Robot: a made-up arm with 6 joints. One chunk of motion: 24 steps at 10 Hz.
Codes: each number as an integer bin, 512 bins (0 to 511) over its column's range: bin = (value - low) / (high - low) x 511, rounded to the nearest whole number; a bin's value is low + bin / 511 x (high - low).
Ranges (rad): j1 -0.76..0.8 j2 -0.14..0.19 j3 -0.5..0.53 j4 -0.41..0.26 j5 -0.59..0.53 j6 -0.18..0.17
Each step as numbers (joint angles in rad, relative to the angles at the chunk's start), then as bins.
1 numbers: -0.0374 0.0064 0.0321 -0.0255 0.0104 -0.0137
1 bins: 237 227 264 293 274 243
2 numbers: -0.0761 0.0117 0.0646 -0.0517 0.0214 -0.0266
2 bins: 224 235 280 273 279 224
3 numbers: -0.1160 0.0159 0.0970 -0.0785 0.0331 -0.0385
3 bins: 211 241 296 253 284 207
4 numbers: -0.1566 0.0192 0.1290 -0.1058 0.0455 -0.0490
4 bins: 198 247 312 232 290 191
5 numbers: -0.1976 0.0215 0.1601 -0.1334 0.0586 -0.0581
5 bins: 184 250 327 211 296 178
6 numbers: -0.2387 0.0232 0.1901 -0.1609 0.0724 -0.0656
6 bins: 171 253 342 190 302 167
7 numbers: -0.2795 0.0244 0.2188 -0.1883 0.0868 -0.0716
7 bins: 157 255 357 169 309 158
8 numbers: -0.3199 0.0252 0.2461 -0.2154 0.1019 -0.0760
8 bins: 144 256 370 148 316 152
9 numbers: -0.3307 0.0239 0.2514 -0.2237 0.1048 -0.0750
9 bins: 141 254 373 142 317 153
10 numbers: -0.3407 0.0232 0.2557 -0.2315 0.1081 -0.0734
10 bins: 137 253 375 136 319 156
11 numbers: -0.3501 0.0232 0.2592 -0.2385 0.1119 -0.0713
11 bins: 134 253 377 131 320 159
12 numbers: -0.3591 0.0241 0.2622 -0.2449 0.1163 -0.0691
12 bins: 131 254 378 126 322 162
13 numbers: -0.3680 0.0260 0.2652 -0.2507 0.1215 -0.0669
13 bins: 128 257 380 121 325 165
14 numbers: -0.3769 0.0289 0.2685 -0.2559 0.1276 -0.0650
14 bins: 125 262 381 118 327 168
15 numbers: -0.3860 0.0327 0.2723 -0.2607 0.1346 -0.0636
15 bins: 123 267 383 114 331 170
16 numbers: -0.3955 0.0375 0.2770 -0.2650 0.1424 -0.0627
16 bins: 119 275 385 111 334 171
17 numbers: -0.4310 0.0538 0.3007 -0.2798 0.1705 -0.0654
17 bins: 108 300 397 99 347 167
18 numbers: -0.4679 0.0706 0.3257 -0.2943 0.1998 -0.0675
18 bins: 96 326 410 88 360 164
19 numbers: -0.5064 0.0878 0.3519 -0.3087 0.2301 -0.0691
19 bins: 83 353 423 77 374 162
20 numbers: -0.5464 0.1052 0.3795 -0.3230 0.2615 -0.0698
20 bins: 70 380 436 66 388 161
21 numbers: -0.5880 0.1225 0.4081 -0.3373 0.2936 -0.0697
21 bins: 56 406 451 55 403 161
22 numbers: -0.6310 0.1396 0.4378 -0.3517 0.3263 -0.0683
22 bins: 42 433 465 44 418 163
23 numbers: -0.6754 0.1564 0.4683 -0.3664 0.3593 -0.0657
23 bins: 28 459 480 33 433 167
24 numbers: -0.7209 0.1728 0.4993 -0.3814 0.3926 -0.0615
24 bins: 13 484 496 22 448 173
